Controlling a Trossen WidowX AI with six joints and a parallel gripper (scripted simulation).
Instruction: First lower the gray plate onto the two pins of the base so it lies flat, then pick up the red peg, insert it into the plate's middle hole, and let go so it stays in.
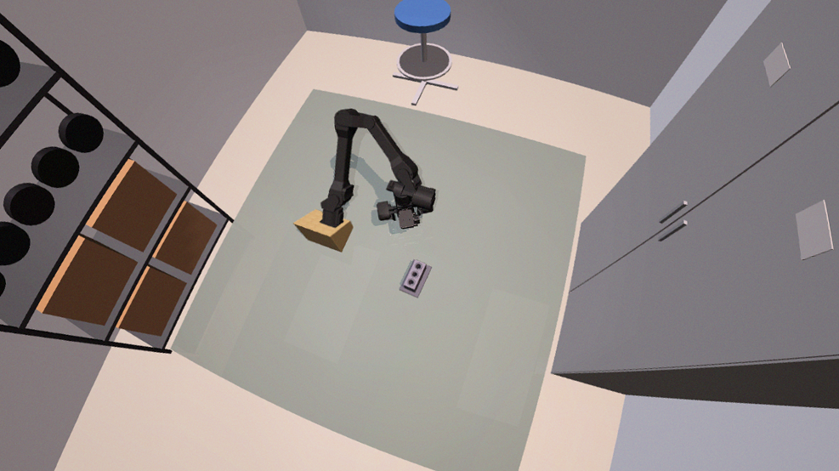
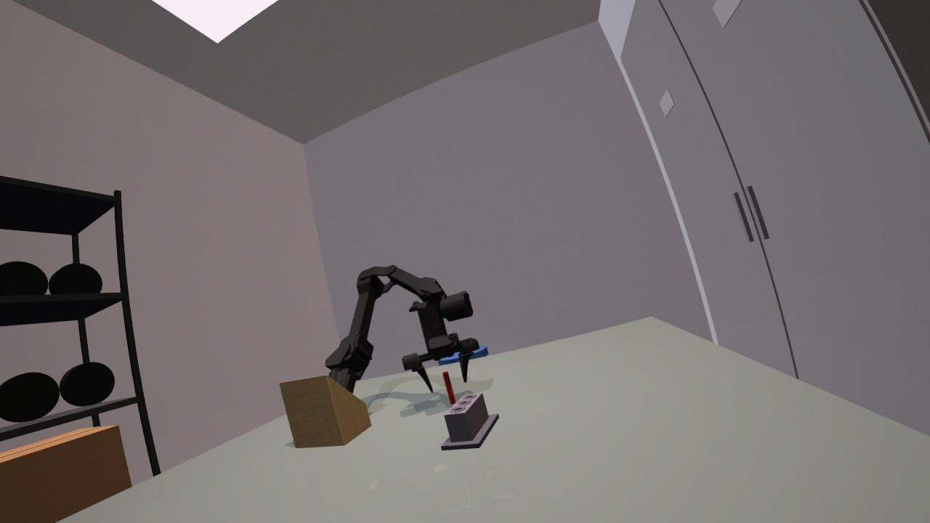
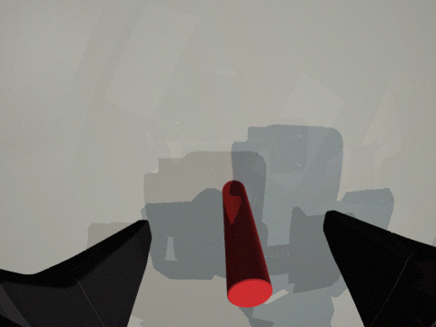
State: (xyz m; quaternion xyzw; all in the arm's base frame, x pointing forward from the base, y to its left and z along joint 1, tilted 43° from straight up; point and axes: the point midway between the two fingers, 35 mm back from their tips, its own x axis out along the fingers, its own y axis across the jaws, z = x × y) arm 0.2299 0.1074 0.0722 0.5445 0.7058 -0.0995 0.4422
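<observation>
Right now my gripper tip is right at the red peg. The rest, counted from my gripper tip: gray plate: 190 mm to the right, 110 mm ahead.
</observation>
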